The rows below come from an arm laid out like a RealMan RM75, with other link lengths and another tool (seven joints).
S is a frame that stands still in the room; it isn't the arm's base.
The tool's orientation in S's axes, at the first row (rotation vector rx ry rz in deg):
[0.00, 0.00, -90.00]
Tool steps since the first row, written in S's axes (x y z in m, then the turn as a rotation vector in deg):
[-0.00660, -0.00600, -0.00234, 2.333, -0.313, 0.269]
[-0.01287, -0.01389, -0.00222, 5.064, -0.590, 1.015]
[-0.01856, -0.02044, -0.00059, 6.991, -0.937, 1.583]
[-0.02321, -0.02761, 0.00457, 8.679, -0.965, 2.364]
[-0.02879, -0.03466, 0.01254, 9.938, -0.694, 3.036]
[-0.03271, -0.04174, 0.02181, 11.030, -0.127, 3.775]
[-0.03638, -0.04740, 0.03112, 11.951, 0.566, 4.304]
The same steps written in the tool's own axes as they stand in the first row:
[0.00600, -0.00660, -0.00234, 0.313, 2.333, 0.269]
[0.01389, -0.01287, -0.00222, 0.590, 5.064, 1.015]
[0.02044, -0.01856, -0.00059, 0.937, 6.991, 1.583]
[0.02761, -0.02321, 0.00457, 0.965, 8.679, 2.364]
[0.03466, -0.02879, 0.01254, 0.694, 9.938, 3.036]
[0.04174, -0.03271, 0.02181, 0.127, 11.030, 3.775]
[0.04740, -0.03638, 0.03112, -0.566, 11.951, 4.304]

